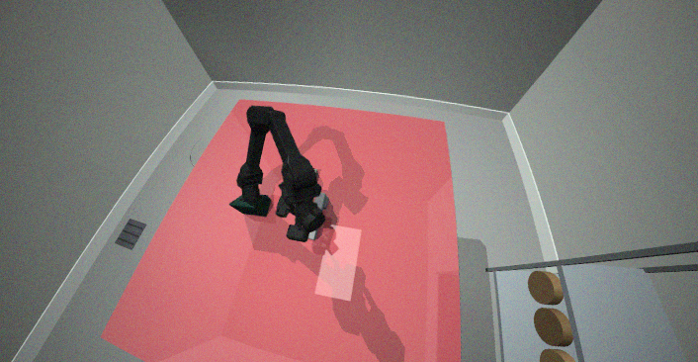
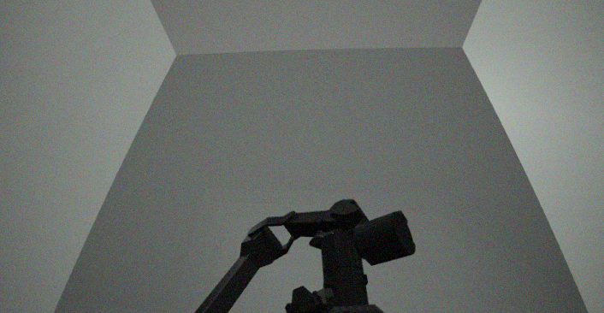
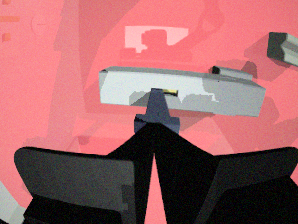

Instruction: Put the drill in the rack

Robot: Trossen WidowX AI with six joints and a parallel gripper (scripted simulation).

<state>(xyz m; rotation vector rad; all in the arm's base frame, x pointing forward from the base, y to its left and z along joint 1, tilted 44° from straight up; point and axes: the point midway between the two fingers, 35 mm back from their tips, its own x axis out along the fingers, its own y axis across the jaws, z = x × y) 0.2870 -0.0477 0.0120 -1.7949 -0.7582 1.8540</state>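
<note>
Right now the key is 3 cm below my gripper tip. Also, from my gripper tip: drill: 7 cm below, 6 cm to the left, 1 cm behind; rack: 20 cm to the left, 10 cm below, 9 cm behind.
</note>
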